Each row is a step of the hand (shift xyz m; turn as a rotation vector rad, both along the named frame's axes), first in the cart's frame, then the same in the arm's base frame.
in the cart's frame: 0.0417 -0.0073 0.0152 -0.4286 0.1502 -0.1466
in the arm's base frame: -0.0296 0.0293 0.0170 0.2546 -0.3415 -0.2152
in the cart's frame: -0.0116 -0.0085 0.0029 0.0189 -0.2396 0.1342
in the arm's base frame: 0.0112 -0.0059 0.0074 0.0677 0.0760 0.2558
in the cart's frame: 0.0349 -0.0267 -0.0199 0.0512 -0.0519 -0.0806
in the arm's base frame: 0.0032 0.0481 0.0020 0.0368 0.0981 -0.0288
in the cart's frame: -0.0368 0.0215 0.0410 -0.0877 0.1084 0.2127
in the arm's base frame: -0.0089 -0.0558 0.0176 -0.1105 -0.2085 0.0948
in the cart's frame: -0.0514 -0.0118 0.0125 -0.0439 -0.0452 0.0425
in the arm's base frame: 0.0341 -0.0389 0.0163 0.0350 -0.0292 0.0608
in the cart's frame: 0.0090 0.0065 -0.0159 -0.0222 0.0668 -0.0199
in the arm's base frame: -0.0021 0.0103 -0.0163 -0.0164 -0.0414 -0.0580
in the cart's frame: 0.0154 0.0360 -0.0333 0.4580 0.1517 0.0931
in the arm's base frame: -0.0156 0.0080 -0.0483 -0.4292 0.2386 -0.0167
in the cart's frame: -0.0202 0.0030 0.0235 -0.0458 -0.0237 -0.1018
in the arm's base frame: -0.0001 -0.0267 0.0160 0.0922 0.0187 -0.0646
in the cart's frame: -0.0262 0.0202 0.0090 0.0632 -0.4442 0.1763
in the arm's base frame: 0.0004 -0.0337 -0.0062 0.1421 0.1926 0.4185
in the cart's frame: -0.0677 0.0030 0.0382 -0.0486 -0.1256 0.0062
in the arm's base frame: 0.0234 -0.0693 0.0266 0.1036 0.0216 0.0835
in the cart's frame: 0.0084 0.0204 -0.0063 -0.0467 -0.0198 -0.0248
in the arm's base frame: -0.0146 -0.0009 -0.0177 0.0537 -0.0159 -0.0074
